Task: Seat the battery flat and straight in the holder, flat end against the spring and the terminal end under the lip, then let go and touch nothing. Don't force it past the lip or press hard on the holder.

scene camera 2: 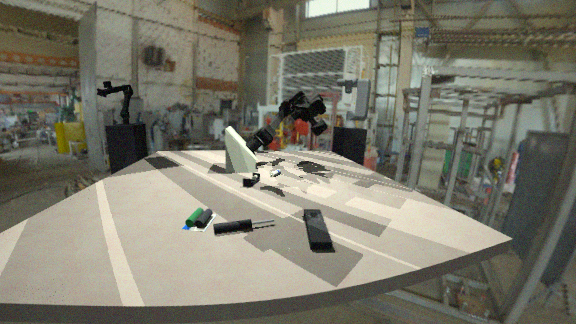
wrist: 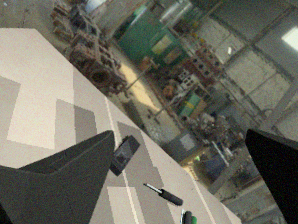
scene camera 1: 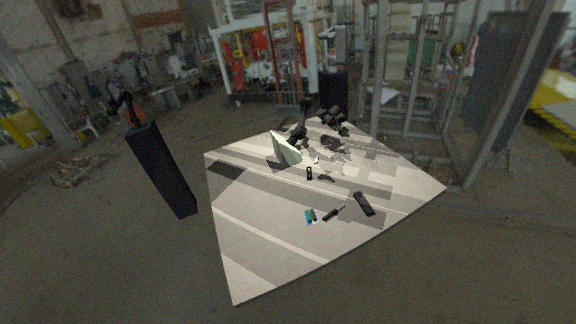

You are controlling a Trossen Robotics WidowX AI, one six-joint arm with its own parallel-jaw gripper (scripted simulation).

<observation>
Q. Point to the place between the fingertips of my gripper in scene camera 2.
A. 315, 116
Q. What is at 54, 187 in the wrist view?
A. My gripper.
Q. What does my gripper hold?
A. Nothing.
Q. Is my gripper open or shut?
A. Open.
</observation>
